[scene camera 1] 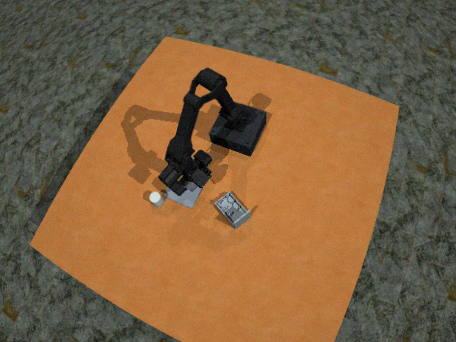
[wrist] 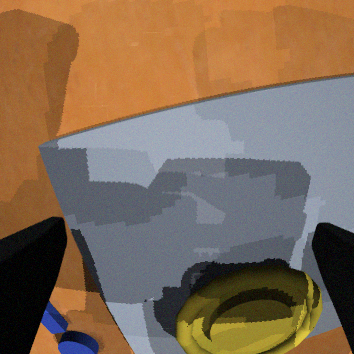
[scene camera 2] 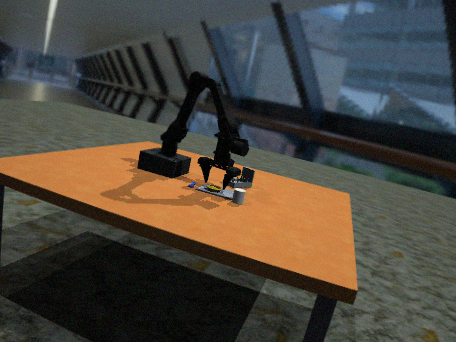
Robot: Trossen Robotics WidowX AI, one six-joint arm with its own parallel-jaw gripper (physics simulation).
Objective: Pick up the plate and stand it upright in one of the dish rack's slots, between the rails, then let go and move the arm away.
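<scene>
The yellow round plate (scene camera 2: 214, 188) (wrist: 255, 325) lies flat on a grey board, with a raised rim and a shallow centre. In scene camera 1 the hand covers most of it. My gripper (scene camera 2: 216, 185) (wrist: 194, 235) is open and empty, pointing down low over the board; its fingertips stand wide apart, one on each side of the plate in the wrist view. The grey dish rack (scene camera 1: 242, 218) (scene camera 2: 248, 176) stands on the table apart from the board, with a taller panel at one end. Its slots are too small to make out well.
The grey board (scene camera 1: 189, 199) (wrist: 310, 115) lies under the plate. A white-topped cylinder (scene camera 1: 155, 198) (scene camera 2: 239, 196) stands close by the board, on the side away from the rack. A small blue object (scene camera 2: 192, 185) (wrist: 78, 343) lies beside the board. The arm's black base (scene camera 1: 239, 129) (scene camera 2: 164, 163) stands behind.
</scene>
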